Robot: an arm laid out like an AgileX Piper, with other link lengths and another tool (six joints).
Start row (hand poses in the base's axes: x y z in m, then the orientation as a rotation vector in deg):
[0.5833, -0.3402, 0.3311, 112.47, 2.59, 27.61]
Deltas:
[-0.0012, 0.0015, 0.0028, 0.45, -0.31, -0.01]
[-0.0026, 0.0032, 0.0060, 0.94, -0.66, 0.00]
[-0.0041, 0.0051, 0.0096, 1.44, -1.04, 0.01]
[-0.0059, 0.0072, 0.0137, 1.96, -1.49, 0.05]
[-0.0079, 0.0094, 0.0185, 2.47, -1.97, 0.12]
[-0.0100, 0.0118, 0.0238, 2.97, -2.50, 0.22]
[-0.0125, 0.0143, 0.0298, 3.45, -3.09, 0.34]
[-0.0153, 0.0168, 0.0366, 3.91, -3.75, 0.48]
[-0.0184, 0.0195, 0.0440, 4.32, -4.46, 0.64]
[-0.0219, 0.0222, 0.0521, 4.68, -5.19, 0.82]
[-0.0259, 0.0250, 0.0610, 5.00, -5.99, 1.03]
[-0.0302, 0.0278, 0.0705, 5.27, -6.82, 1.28]
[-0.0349, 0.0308, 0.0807, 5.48, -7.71, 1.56]
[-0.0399, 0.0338, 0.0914, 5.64, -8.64, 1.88]
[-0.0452, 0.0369, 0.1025, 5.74, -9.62, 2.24]
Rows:
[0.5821, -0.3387, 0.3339, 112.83, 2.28, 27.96]
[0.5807, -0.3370, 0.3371, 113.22, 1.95, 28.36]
[0.5792, -0.3351, 0.3407, 113.62, 1.60, 28.79]
[0.5774, -0.3330, 0.3448, 114.01, 1.23, 29.32]
[0.5754, -0.3308, 0.3496, 114.39, 0.87, 29.89]
[0.5733, -0.3284, 0.3549, 114.74, 0.51, 30.54]
[0.5708, -0.3259, 0.3609, 115.06, 0.13, 31.25]
[0.5680, -0.3234, 0.3677, 115.33, -0.26, 32.05]
[0.5649, -0.3207, 0.3751, 115.55, -0.66, 32.90]
[0.5614, -0.3180, 0.3832, 115.70, -1.04, 33.78]
[0.5574, -0.3152, 0.3921, 115.79, -1.43, 34.75]
[0.5531, -0.3124, 0.4016, 115.82, -1.78, 35.77]
[0.5484, -0.3094, 0.4118, 115.77, -2.13, 36.86]
[0.5434, -0.3064, 0.4225, 115.66, -2.45, 38.01]
[0.5381, -0.3033, 0.4336, 115.47, -2.75, 39.22]

